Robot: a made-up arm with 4 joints. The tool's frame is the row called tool. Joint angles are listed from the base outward.
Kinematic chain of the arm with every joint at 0, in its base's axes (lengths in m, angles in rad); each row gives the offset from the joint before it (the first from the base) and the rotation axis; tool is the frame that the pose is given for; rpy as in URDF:
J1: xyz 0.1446 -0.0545 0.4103 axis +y
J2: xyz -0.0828 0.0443 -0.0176 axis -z
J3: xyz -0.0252 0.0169 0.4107 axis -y
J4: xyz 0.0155 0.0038 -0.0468 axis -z
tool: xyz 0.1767 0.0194 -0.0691 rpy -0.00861 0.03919 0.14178
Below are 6 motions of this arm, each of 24 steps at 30 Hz.
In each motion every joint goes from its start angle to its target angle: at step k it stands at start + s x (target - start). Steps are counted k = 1, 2, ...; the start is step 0. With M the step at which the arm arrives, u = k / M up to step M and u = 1 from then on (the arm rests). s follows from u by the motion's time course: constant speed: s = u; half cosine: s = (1 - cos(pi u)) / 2; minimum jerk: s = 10 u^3 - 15 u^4 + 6 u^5.
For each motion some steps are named. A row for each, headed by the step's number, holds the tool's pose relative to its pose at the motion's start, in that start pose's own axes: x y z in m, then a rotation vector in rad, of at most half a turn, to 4 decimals.
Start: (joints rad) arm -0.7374 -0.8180 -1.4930 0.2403
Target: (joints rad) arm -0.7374 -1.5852 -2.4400 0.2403
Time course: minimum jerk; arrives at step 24
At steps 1, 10, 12, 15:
1: -0.0001 -0.0001 -0.0001 -0.0006 0.0006 0.0000
10: -0.0401 -0.0525 -0.0505 -0.2958 0.2988 -0.0321
12: -0.0624 -0.0832 -0.0620 -0.4237 0.4284 -0.0743
15: -0.0992 -0.1311 -0.0645 -0.6038 0.6127 -0.1672

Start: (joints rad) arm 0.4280 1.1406 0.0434 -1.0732
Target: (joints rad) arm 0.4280 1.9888 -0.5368 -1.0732
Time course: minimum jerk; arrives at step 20
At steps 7, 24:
7: -0.0049 -0.0224 -0.0121 0.1369 0.0444 -0.1940
24: -0.0251 -0.0802 -0.0343 0.6158 -0.0001 -0.8101

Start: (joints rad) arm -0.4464 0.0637 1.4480 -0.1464
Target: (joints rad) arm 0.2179 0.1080 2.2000 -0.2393
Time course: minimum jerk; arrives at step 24
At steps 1, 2, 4, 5, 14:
1: 0.0001 0.0000 -0.0002 -0.0001 0.0000 0.0001
2: 0.0006 0.0000 -0.0012 -0.0004 -0.0004 0.0006
4: 0.0042 0.0002 -0.0083 -0.0027 -0.0026 0.0045
5: 0.0075 0.0005 -0.0151 -0.0050 -0.0047 0.0083
14: 0.0435 0.0180 -0.1618 -0.0449 -0.0489 0.0954

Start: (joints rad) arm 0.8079 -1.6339 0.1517 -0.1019
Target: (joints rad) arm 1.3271 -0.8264 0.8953 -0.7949
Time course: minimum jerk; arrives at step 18
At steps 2, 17, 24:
2: 0.0006 -0.0024 0.0025 0.0022 -0.0097 -0.0021
17: -0.0327 -0.2732 0.0995 -0.2294 -0.4292 -0.2786
24: -0.0329 -0.2737 0.0994 -0.2302 -0.4290 -0.2790

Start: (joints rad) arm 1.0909 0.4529 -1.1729 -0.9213
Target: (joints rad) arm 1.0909 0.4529 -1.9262 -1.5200
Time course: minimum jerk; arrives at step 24
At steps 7, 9, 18, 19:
7: -0.0066 0.0284 -0.0099 0.0990 0.0503 0.0954
9: -0.0133 0.0517 -0.0142 0.1825 0.0842 0.1722
18: -0.0595 0.1579 0.0144 0.6430 0.1573 0.5430
19: -0.0627 0.1632 0.0188 0.6737 0.1562 0.5647

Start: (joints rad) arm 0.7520 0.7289 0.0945 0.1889
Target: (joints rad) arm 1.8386 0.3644 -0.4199 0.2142
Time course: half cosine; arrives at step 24
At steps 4, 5, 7, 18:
4: 0.0104 0.0184 -0.0121 -0.0510 0.0868 0.0251
5: 0.0154 0.0280 -0.0192 -0.0786 0.1344 0.0380
7: 0.0264 0.0505 -0.0385 -0.1485 0.2565 0.0686
18: 0.0389 0.1451 -0.1863 -0.6341 1.1716 0.1988

